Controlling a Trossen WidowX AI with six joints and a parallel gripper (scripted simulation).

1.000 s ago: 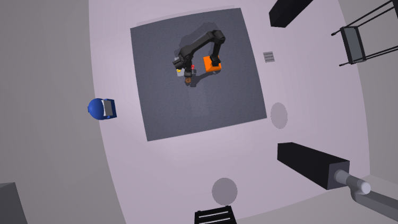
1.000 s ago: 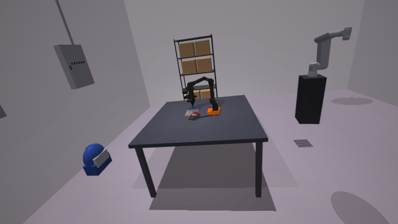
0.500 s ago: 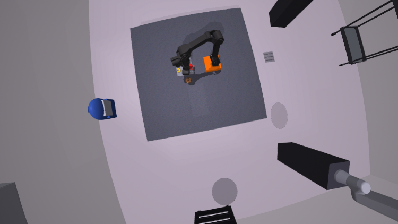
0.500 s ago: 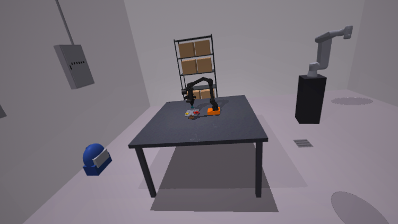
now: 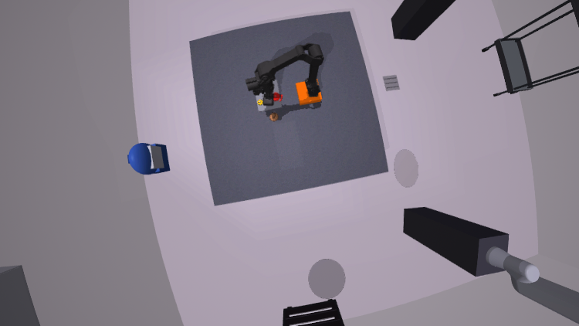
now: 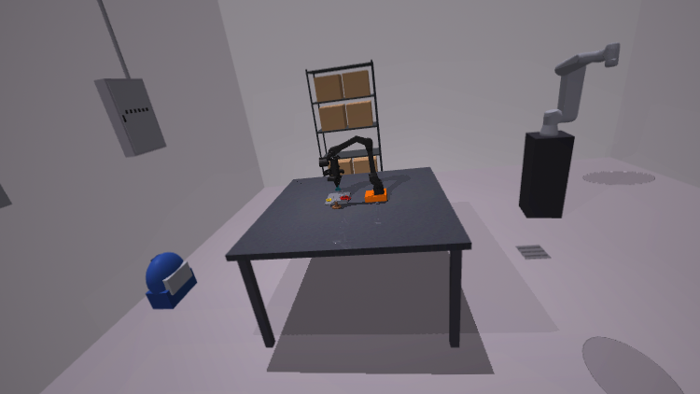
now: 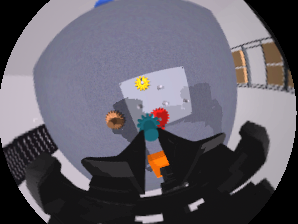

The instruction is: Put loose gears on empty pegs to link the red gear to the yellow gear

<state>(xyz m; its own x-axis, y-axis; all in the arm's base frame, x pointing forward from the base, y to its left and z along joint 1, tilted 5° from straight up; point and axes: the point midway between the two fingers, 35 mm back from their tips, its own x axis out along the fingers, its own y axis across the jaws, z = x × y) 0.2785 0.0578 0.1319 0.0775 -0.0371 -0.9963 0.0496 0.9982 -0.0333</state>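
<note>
My gripper tip is now 2 cm past the red gear, 4 cm to the left of it and 10 cm above it. Round my gripper tip: yellow gear 9 cm ahead, 10 cm below; teal gear 1 cm below; brown gear 1 cm behind, 10 cm to the left, 10 cm below.
</note>
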